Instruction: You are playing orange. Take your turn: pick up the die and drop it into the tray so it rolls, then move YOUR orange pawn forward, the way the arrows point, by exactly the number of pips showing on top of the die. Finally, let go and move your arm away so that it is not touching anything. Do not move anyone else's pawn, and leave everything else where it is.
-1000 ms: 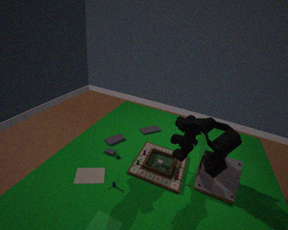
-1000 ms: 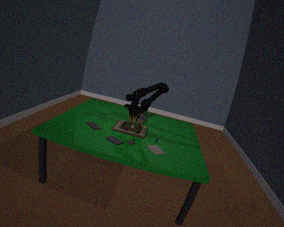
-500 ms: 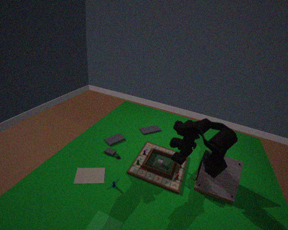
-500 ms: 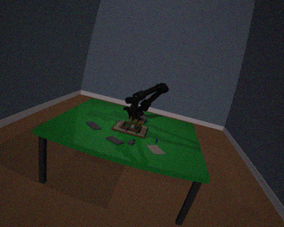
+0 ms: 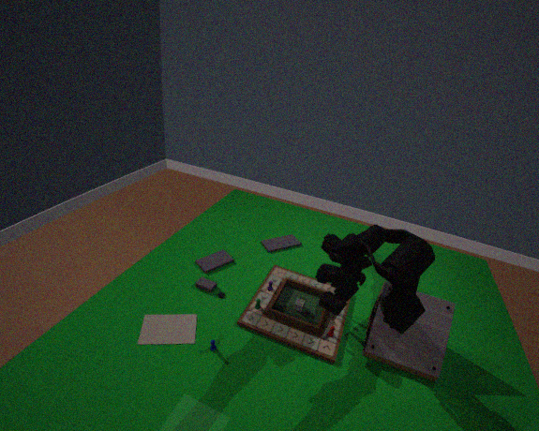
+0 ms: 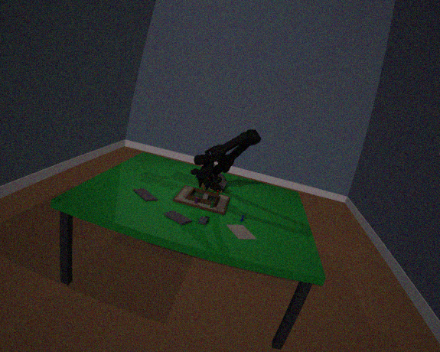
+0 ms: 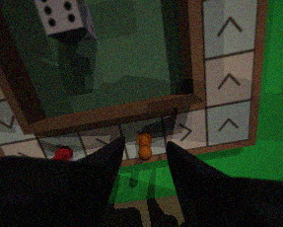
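Now: the red pawn 10 mm behind my gripper tip and 90 mm to the left of it. Also, from my gripper tip: orange pawn (right at my gripper tip); sunken tray (110 mm ahead, 30 mm to the left, 20 mm below); die (110 mm ahead, 50 mm to the left).
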